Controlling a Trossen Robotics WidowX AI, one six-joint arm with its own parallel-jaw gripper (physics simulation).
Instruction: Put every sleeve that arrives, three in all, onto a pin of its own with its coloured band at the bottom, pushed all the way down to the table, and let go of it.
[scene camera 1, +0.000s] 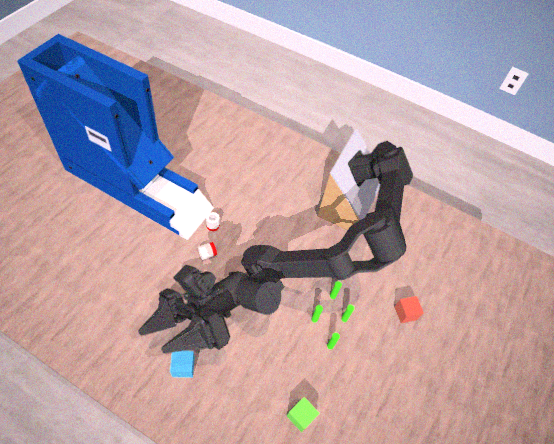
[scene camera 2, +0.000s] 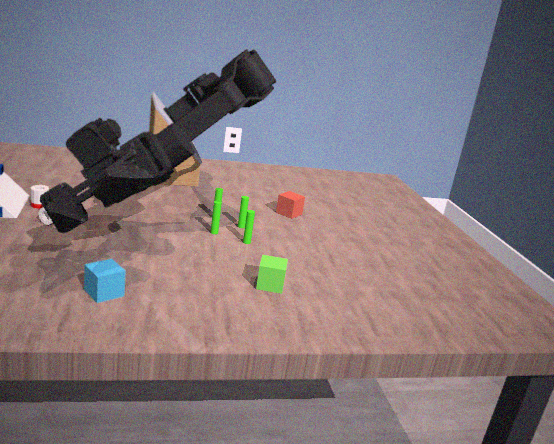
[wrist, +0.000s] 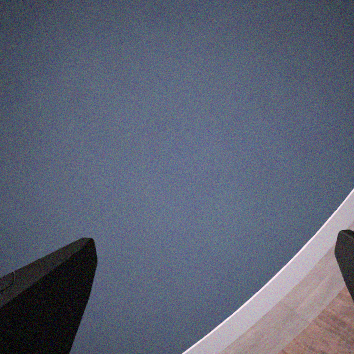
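A white sleeve (scene camera 1: 213, 220) (scene camera 2: 39, 196) stands upright at the chute's end, red band at the bottom. A second white sleeve (scene camera 1: 207, 251) lies on its side close by, its red band facing right in scene camera 1; in scene camera 2 this sleeve (scene camera 2: 44, 216) is mostly hidden behind a finger. Several green pins (scene camera 1: 317, 313) (scene camera 2: 215, 218) stand bare on the table, right of the gripper. My gripper (scene camera 1: 152, 341) (scene camera 2: 84, 218) (wrist: 221, 249) is open and empty, raised above the table near the blue cube, apart from both sleeves. A third sleeve does not show.
A blue dispenser (scene camera 1: 75, 120) with a white chute (scene camera 1: 187, 207) (scene camera 2: 10, 197) stands at the left. A wooden wedge block (scene camera 1: 336, 200) (scene camera 2: 187, 176) stands behind the arm. A blue cube (scene camera 1: 182, 364) (scene camera 2: 104, 281), green cube (scene camera 1: 303, 414) (scene camera 2: 272, 274) and red cube (scene camera 1: 409, 309) (scene camera 2: 290, 205) lie around the pins.
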